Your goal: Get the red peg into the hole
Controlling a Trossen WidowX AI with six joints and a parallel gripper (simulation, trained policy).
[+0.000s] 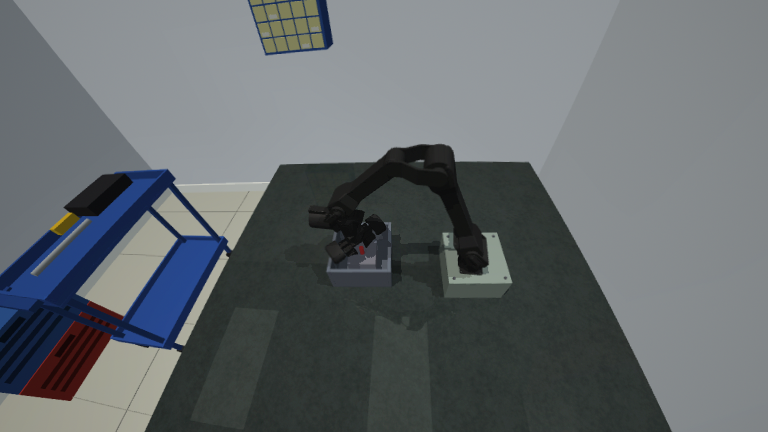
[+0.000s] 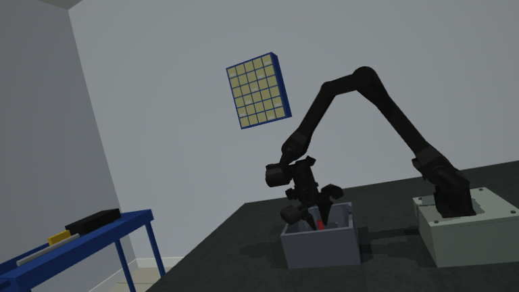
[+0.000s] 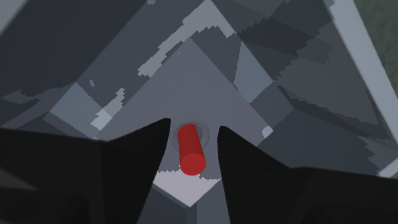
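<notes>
Right now my gripper tip is 10 mm past the red peg and 10 mm to the right of it. Round my gripper tip: light plate (10 mm to the left, 20 mm below); grey box (10 mm to the left, 40 mm below).
</notes>
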